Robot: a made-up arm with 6 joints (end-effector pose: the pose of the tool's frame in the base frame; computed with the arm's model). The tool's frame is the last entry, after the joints.
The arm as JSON. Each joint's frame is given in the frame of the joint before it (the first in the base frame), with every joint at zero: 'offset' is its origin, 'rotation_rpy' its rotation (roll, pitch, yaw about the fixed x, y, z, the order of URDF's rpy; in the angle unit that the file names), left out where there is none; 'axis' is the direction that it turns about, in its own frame. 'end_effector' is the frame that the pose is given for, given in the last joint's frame.
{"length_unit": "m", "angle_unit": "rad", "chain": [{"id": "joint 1", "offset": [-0.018, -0.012, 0.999], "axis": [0.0, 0.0, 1.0]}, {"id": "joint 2", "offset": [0.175, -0.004, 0.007], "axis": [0.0, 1.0, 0.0]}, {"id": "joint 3", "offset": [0.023, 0.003, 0.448], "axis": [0.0, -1.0, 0.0]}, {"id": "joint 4", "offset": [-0.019, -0.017, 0.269], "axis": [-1.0, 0.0, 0.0]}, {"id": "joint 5", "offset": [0.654, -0.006, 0.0], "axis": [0.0, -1.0, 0.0]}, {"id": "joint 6", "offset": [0.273, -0.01, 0.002], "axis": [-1.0, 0.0, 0.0]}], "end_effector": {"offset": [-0.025, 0.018, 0.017]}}
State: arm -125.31 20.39 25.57 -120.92 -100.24 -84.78
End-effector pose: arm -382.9 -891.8 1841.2 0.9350 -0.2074 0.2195 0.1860
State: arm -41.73 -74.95 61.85 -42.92 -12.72 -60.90
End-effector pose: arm -814.3 679.1 1579.2 0.0954 -0.6033 0.5570 0.5627
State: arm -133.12 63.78 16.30 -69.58 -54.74 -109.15
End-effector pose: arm -756.8 -1022.2 713.5 -0.6654 0.5292 0.0474 0.5244
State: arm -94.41 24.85 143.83 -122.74 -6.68 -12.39
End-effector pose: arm -7.7 269.1 2044.9 0.0618 -0.5250 0.3936 0.7520
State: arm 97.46 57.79 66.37 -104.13 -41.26 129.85
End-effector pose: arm -348.6 1275.1 1641.4 0.0186 -0.3240 0.8711 0.3686
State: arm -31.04 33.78 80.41 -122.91 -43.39 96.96
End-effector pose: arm 675.7 -270.0 2201.6 -0.0748 -0.4713 0.1779 0.8606
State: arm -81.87 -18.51 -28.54 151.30 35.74 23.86
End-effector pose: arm 157.2 -891.1 1422.6 -0.7838 0.5053 0.2358 0.2733
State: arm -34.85 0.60 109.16 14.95 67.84 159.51
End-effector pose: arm -420.8 284.7 2006.0 0.0894 0.1100 0.9039 0.4037
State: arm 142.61 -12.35 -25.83 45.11 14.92 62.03
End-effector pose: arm -849.4 587.6 1540.7 -0.1993 -0.7713 0.5921 0.1215
